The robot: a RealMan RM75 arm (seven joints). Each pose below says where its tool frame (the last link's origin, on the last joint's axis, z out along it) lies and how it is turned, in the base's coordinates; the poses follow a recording.
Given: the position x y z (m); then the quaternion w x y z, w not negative.
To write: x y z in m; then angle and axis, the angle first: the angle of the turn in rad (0 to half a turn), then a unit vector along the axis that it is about. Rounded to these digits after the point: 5 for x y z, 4 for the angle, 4 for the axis.
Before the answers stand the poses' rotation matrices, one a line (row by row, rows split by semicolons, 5 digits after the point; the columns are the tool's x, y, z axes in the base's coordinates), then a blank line. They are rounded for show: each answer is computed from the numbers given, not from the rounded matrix.
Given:
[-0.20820, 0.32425, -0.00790, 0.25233, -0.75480, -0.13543, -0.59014]
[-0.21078, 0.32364, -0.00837, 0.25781, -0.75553, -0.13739, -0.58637]
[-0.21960, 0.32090, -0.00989, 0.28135, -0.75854, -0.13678, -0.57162]
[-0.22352, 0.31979, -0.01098, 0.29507, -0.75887, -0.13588, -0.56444]
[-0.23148, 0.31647, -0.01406, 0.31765, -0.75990, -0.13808, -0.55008]
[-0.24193, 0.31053, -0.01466, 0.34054, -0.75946, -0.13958, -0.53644]
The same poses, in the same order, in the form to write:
0.26679 0.50227 0.82253; -0.09337 -0.83598 0.54076; 0.95922 -0.22107 -0.17613
0.27459 0.50995 0.81520; -0.09474 -0.82932 0.55069; 0.95688 -0.22844 -0.17941
0.30908 0.52916 0.79023; -0.11414 -0.80427 0.58320; 0.94416 -0.27046 -0.18818
0.32589 0.53933 0.77648; -0.12687 -0.78894 0.60123; 0.93686 -0.29445 -0.18869
0.35669 0.55932 0.74829; -0.13961 -0.76007 0.63467; 0.92373 -0.33085 -0.19302
0.38550 0.57737 0.71975; -0.15335 -0.72910 0.66701; 0.90988 -0.36750 -0.19253

[-0.20820, 0.32425, -0.00790, 2.6314, -0.7800, -0.1400, -0.6099]
[-0.21078, 0.32364, -0.00837, 2.6201, -0.7820, -0.1422, -0.6069]
[-0.21960, 0.32090, -0.00989, 2.5712, -0.7905, -0.1425, -0.5957]
[-0.22352, 0.31979, -0.01098, 2.5425, -0.7942, -0.1422, -0.5907]
[-0.23148, 0.31647, -0.01406, 2.4951, -0.8014, -0.1456, -0.5801]
[-0.24193, 0.31053, -0.01466, 2.4466, -0.8077, -0.1485, -0.5705]

